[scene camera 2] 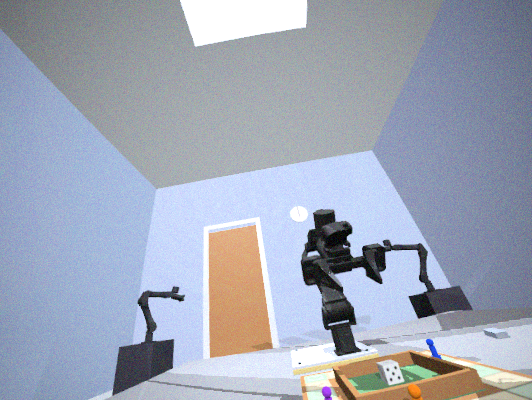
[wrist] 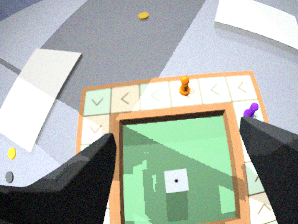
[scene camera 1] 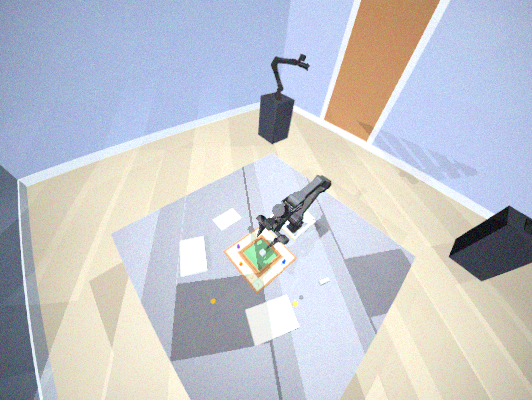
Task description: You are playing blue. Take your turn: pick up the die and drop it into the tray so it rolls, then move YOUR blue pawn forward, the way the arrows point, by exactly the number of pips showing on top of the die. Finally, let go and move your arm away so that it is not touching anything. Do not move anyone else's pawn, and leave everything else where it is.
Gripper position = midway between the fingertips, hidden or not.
Observation:
The gripper (scene camera 2: 362, 285) is open, holding nothing.
The gripper shows as well in the wrist view (wrist: 178, 132).

